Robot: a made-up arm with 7 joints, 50 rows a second.
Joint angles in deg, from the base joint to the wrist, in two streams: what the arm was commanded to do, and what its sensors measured. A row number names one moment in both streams.
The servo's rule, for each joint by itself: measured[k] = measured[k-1] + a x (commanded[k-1-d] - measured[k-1]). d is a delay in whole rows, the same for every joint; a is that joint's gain. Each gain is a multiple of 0.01, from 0.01 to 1. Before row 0 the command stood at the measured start. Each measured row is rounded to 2 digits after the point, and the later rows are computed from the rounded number. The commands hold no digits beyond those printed.
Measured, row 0: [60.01, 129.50, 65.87, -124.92, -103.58, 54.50, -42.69]
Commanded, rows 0 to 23: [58.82, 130.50, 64.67, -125.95, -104.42, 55.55, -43.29]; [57.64, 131.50, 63.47, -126.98, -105.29, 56.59, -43.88]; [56.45, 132.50, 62.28, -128.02, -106.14, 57.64, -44.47]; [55.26, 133.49, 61.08, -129.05, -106.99, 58.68, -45.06]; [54.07, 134.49, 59.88, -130.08, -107.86, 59.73, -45.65]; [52.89, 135.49, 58.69, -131.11, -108.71, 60.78, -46.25]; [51.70, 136.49, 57.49, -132.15, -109.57, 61.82, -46.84]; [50.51, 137.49, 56.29, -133.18, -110.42, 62.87, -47.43]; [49.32, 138.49, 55.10, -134.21, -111.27, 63.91, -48.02]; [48.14, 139.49, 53.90, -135.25, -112.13, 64.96, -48.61]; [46.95, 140.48, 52.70, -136.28, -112.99, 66.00, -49.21]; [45.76, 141.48, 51.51, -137.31, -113.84, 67.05, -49.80]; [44.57, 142.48, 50.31, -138.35, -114.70, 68.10, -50.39]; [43.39, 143.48, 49.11, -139.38, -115.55, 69.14, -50.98]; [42.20, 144.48, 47.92, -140.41, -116.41, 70.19, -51.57]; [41.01, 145.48, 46.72, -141.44, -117.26, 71.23, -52.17]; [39.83, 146.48, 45.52, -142.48, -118.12, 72.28, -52.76]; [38.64, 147.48, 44.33, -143.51, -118.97, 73.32, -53.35]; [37.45, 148.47, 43.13, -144.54, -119.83, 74.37, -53.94]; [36.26, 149.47, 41.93, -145.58, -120.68, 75.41, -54.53]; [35.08, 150.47, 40.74, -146.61, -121.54, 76.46, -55.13]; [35.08, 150.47, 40.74, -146.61, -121.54, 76.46, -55.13]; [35.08, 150.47, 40.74, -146.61, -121.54, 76.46, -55.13]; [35.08, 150.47, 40.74, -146.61, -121.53, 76.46, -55.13]
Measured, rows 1 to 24: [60.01, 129.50, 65.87, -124.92, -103.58, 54.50, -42.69]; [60.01, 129.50, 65.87, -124.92, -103.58, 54.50, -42.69]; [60.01, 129.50, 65.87, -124.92, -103.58, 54.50, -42.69]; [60.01, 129.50, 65.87, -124.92, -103.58, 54.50, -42.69]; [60.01, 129.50, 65.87, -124.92, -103.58, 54.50, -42.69]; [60.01, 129.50, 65.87, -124.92, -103.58, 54.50, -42.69]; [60.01, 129.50, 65.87, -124.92, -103.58, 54.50, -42.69]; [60.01, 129.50, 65.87, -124.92, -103.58, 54.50, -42.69]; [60.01, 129.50, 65.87, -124.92, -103.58, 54.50, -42.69]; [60.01, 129.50, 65.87, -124.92, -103.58, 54.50, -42.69]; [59.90, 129.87, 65.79, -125.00, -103.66, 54.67, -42.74]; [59.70, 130.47, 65.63, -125.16, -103.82, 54.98, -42.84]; [59.41, 131.22, 65.40, -125.39, -104.05, 55.41, -42.99]; [59.04, 132.06, 65.10, -125.68, -104.34, 55.93, -43.18]; [58.59, 132.96, 64.73, -126.03, -104.69, 56.54, -43.40]; [58.08, 133.90, 64.31, -126.44, -105.09, 57.22, -43.66]; [57.51, 134.86, 63.83, -126.90, -105.54, 57.96, -43.95]; [56.88, 135.83, 63.30, -127.40, -106.03, 58.75, -44.26]; [56.20, 136.81, 62.73, -127.94, -106.55, 59.58, -44.60]; [55.47, 137.80, 62.11, -128.52, -107.11, 60.44, -44.96]; [54.70, 138.79, 61.45, -129.14, -107.70, 61.33, -45.34]; [53.90, 139.79, 60.75, -129.79, -108.31, 62.25, -45.74]; [53.06, 140.79, 60.02, -130.47, -108.95, 63.19, -46.16]; [52.19, 141.79, 59.26, -131.18, -109.61, 64.14, -46.59]
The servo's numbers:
d 10
a 0.09 0.37 0.07 0.08 0.10 0.16 0.09

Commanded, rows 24 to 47: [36.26, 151.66, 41.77, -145.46, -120.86, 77.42, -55.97]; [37.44, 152.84, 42.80, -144.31, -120.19, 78.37, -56.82]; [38.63, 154.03, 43.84, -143.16, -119.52, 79.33, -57.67]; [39.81, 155.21, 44.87, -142.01, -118.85, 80.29, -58.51]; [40.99, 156.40, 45.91, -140.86, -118.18, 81.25, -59.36]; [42.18, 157.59, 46.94, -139.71, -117.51, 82.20, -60.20]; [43.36, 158.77, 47.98, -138.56, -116.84, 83.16, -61.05]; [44.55, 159.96, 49.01, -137.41, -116.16, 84.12, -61.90]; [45.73, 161.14, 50.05, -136.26, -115.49, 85.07, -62.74]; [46.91, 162.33, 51.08, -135.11, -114.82, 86.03, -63.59]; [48.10, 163.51, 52.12, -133.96, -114.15, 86.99, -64.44]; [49.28, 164.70, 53.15, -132.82, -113.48, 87.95, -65.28]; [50.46, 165.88, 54.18, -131.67, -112.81, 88.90, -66.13]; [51.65, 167.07, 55.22, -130.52, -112.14, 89.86, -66.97]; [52.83, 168.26, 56.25, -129.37, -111.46, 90.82, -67.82]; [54.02, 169.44, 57.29, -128.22, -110.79, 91.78, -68.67]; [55.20, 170.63, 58.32, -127.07, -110.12, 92.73, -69.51]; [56.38, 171.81, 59.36, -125.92, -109.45, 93.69, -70.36]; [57.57, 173.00, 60.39, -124.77, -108.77, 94.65, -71.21]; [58.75, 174.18, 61.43, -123.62, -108.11, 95.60, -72.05]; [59.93, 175.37, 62.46, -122.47, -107.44, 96.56, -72.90]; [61.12, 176.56, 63.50, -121.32, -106.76, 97.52, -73.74]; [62.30, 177.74, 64.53, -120.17, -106.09, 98.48, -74.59]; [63.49, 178.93, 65.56, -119.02, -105.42, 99.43, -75.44]
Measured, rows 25 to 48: [51.29, 142.79, 58.47, -131.92, -110.29, 65.11, -47.04]; [50.36, 143.79, 57.65, -132.68, -110.99, 66.09, -47.50]; [49.41, 144.79, 56.80, -133.46, -111.70, 67.08, -47.97]; [48.44, 145.79, 55.93, -134.26, -112.43, 68.08, -48.45]; [47.45, 146.78, 55.03, -135.08, -113.17, 69.09, -48.94]; [46.44, 147.78, 54.11, -135.92, -113.92, 70.10, -49.44]; [45.42, 148.78, 53.17, -136.78, -114.68, 71.12, -49.95]; [44.49, 149.41, 52.30, -137.57, -115.37, 71.97, -50.42]; [43.64, 149.80, 51.49, -138.29, -115.99, 72.69, -50.84]; [42.87, 150.05, 50.74, -138.96, -116.54, 73.29, -51.23]; [42.28, 150.65, 50.11, -139.48, -116.97, 73.95, -51.66]; [41.84, 151.46, 49.60, -139.87, -117.29, 74.66, -52.12]; [41.55, 152.41, 49.20, -140.13, -117.51, 75.41, -52.62]; [41.39, 153.45, 48.90, -140.28, -117.64, 76.19, -53.15]; [41.35, 154.54, 48.69, -140.33, -117.69, 77.00, -53.71]; [41.42, 155.67, 48.57, -140.28, -117.67, 77.83, -54.29]; [41.59, 156.82, 48.53, -140.14, -117.59, 78.68, -54.90]; [41.86, 157.98, 48.56, -139.92, -117.45, 79.55, -55.53]; [42.21, 159.15, 48.66, -139.63, -117.25, 80.43, -56.18]; [42.63, 160.33, 48.83, -139.27, -117.01, 81.33, -56.85]; [43.12, 161.51, 49.06, -138.85, -116.72, 82.24, -57.53]; [43.67, 162.69, 49.35, -138.37, -116.40, 83.15, -58.23]; [44.28, 163.87, 49.69, -137.83, -116.04, 84.07, -58.94]; [44.94, 165.05, 50.08, -137.25, -115.65, 85.00, -59.66]
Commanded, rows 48 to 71: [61.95, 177.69, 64.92, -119.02, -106.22, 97.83, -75.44]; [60.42, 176.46, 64.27, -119.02, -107.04, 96.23, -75.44]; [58.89, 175.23, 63.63, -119.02, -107.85, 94.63, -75.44]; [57.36, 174.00, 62.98, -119.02, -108.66, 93.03, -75.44]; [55.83, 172.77, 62.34, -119.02, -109.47, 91.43, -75.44]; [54.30, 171.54, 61.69, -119.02, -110.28, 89.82, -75.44]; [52.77, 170.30, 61.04, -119.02, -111.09, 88.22, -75.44]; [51.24, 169.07, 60.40, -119.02, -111.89, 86.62, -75.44]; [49.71, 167.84, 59.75, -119.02, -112.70, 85.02, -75.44]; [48.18, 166.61, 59.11, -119.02, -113.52, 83.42, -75.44]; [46.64, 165.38, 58.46, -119.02, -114.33, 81.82, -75.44]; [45.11, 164.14, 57.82, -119.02, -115.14, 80.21, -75.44]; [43.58, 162.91, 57.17, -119.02, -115.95, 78.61, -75.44]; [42.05, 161.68, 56.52, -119.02, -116.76, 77.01, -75.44]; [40.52, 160.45, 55.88, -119.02, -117.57, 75.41, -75.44]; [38.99, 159.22, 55.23, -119.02, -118.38, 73.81, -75.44]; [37.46, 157.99, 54.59, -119.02, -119.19, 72.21, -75.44]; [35.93, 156.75, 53.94, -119.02, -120.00, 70.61, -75.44]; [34.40, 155.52, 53.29, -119.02, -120.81, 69.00, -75.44]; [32.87, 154.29, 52.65, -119.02, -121.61, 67.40, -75.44]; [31.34, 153.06, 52.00, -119.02, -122.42, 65.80, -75.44]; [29.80, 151.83, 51.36, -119.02, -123.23, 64.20, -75.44]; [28.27, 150.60, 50.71, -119.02, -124.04, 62.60, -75.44]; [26.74, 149.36, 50.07, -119.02, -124.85, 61.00, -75.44]
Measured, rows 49 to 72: [45.65, 166.24, 50.51, -136.62, -115.23, 85.93, -60.39]; [46.40, 167.42, 50.98, -135.95, -114.79, 86.87, -61.14]; [47.19, 168.61, 51.49, -135.24, -114.32, 87.81, -61.89]; [48.02, 169.79, 52.04, -134.49, -113.83, 88.75, -62.65]; [48.88, 170.98, 52.62, -133.71, -113.32, 89.69, -63.42]; [49.77, 172.16, 53.24, -132.90, -112.80, 90.64, -64.20]; [50.68, 173.35, 53.89, -132.07, -112.26, 91.59, -64.98]; [51.62, 174.54, 54.56, -131.21, -111.71, 92.54, -65.77]; [52.58, 175.72, 55.26, -130.33, -111.15, 93.49, -66.56]; [53.56, 176.91, 55.98, -129.43, -110.58, 94.44, -67.36]; [54.32, 177.20, 56.61, -128.60, -110.14, 94.98, -68.09]; [54.87, 176.93, 57.15, -127.83, -109.83, 95.18, -68.75]; [55.23, 176.30, 57.60, -127.13, -109.63, 95.09, -69.35]; [55.42, 175.45, 57.98, -126.48, -109.53, 94.76, -69.90]; [55.46, 174.46, 58.29, -125.88, -109.52, 94.23, -70.40]; [55.36, 173.38, 58.53, -125.33, -109.60, 93.52, -70.85]; [55.13, 172.24, 58.71, -124.83, -109.75, 92.67, -71.26]; [54.78, 171.07, 58.83, -124.37, -109.96, 91.70, -71.64]; [54.32, 169.87, 58.89, -123.94, -110.23, 90.63, -71.98]; [53.77, 168.66, 58.91, -123.55, -110.56, 89.48, -72.29]; [53.13, 167.45, 58.88, -123.19, -110.94, 88.25, -72.57]; [52.41, 166.23, 58.81, -122.86, -111.36, 86.96, -72.83]; [51.62, 165.00, 58.70, -122.55, -111.82, 85.62, -73.06]; [50.76, 163.77, 58.55, -122.27, -112.31, 84.24, -73.27]
